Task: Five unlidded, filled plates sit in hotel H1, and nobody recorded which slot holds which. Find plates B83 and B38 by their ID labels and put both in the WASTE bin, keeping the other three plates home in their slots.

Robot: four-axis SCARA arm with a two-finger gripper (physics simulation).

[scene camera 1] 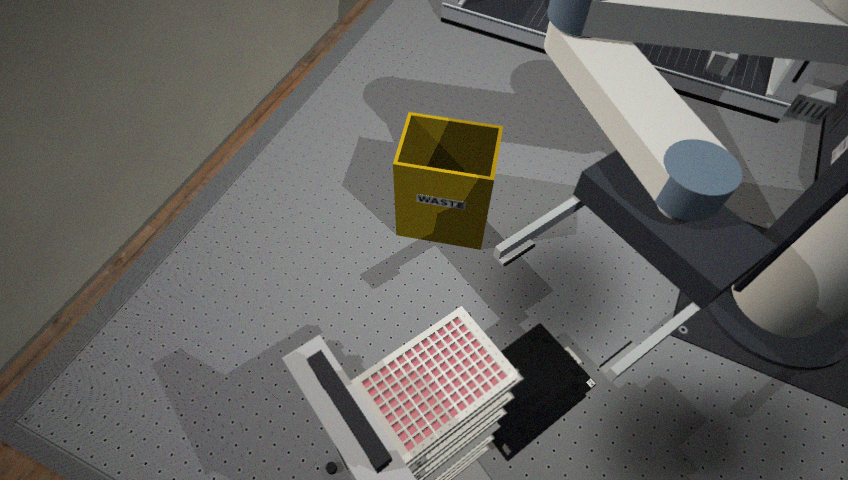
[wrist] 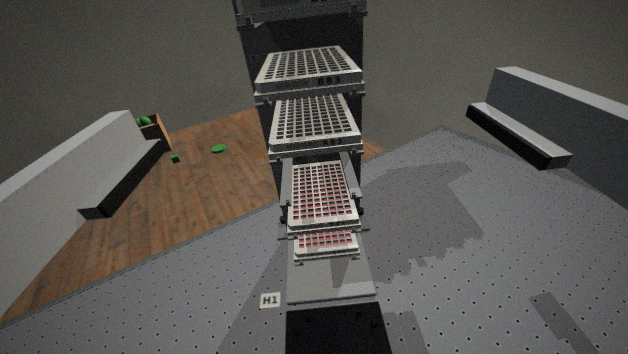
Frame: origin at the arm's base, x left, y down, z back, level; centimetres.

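Where they show: gripper, between the fingertips: [scene camera 1: 549, 310] [wrist: 312, 109]; arm's base, origin of its link: [scene camera 1: 771, 302].
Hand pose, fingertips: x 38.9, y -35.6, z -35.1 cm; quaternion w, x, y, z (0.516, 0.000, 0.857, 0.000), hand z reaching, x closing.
Note:
Each offset is from my fingertips to the top centre of the thing. "*": to the spot under its first point.
Hotel H1 [scene camera 1: 299, 361] [wrist: 255, 55] holds stacked plates. In the wrist view a plate {dx +13.1, dy +0.8, dz -6.9 cm} [wrist: 310, 66] high up has a dim label that appears to read B83. The plate below it {dx +13.1, dy +6.2, dz -6.9 cm} [wrist: 316, 120] appears to read R83. Bare slot rails show beneath, then two pink-filled plates {dx +13.1, dy +16.8, dz -6.9 cm} [wrist: 322, 192] {dx +13.1, dy +22.1, dz -6.9 cm} [wrist: 327, 250] whose labels are unreadable. The topmost plate {dx +13.1, dy -4.5, dz -6.9 cm} [scene camera 1: 437, 380] has pink wells; its front is cut off in the wrist view. No readable B38 shows. The yellow WASTE bin {dx -29.0, dy +14.4, dz -23.7 cm} [scene camera 1: 443, 223] stands upright; no plate shows inside. My gripper [scene camera 1: 562, 312] [wrist: 312, 109] is open and empty, apart from the hotel.
A black pad {* dx -2.5, dy +28.4, dz +4.5 cm} [scene camera 1: 544, 395] [wrist: 337, 330] lies in front of the hotel. The H1 tag {dx +12.8, dy +34.3, dz +4.3 cm} [wrist: 270, 300] is beside its base. A dark-decked device [scene camera 1: 499, 23] lies behind the arm. A wooden crate [wrist: 161, 131] stands on the floor at the left.

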